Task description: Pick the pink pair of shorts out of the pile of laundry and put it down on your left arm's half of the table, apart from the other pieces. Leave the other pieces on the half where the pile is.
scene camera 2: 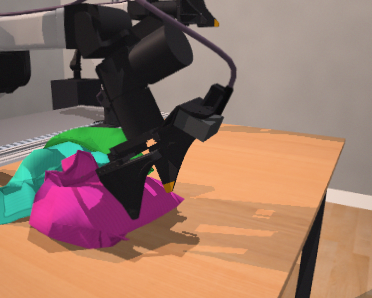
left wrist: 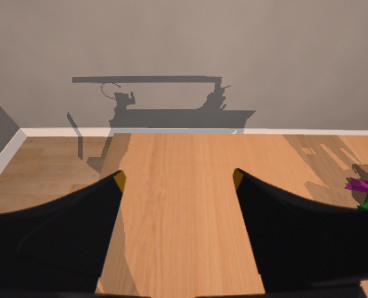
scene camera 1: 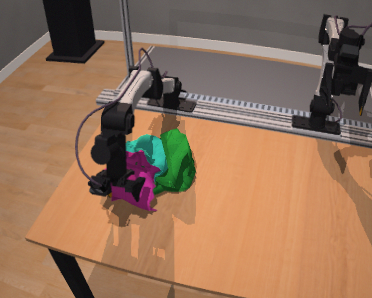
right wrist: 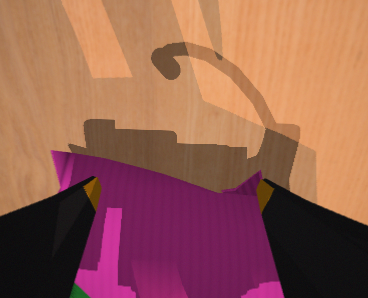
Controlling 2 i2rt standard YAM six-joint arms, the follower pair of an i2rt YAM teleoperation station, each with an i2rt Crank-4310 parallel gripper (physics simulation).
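The pink shorts (scene camera 1: 144, 175) (scene camera 2: 65, 215) (left wrist: 356, 185) (right wrist: 200, 225) lie crumpled at the front of the pile, against a turquoise piece (scene camera 1: 152, 149) (scene camera 2: 30, 172) and a green piece (scene camera 1: 177, 162) (scene camera 2: 100, 137) (right wrist: 79, 292). My right gripper (scene camera 1: 124, 195) (scene camera 2: 151, 202) (right wrist: 179, 182) is open and low over the pink shorts, pointing down; its fingertips stand apart on either side of the cloth's front part. Whether they touch it I cannot tell. My left gripper (left wrist: 179, 172) is open and empty, raised over the other half of the table, away from the pile.
The wooden table (scene camera 1: 260, 215) (scene camera 2: 240, 150) (left wrist: 175, 240) carries the pile on the left of scene camera 1. An aluminium rail (scene camera 1: 245, 117) runs along its back edge and bears both arm bases. A black stand (scene camera 1: 70, 25) is on the floor beyond.
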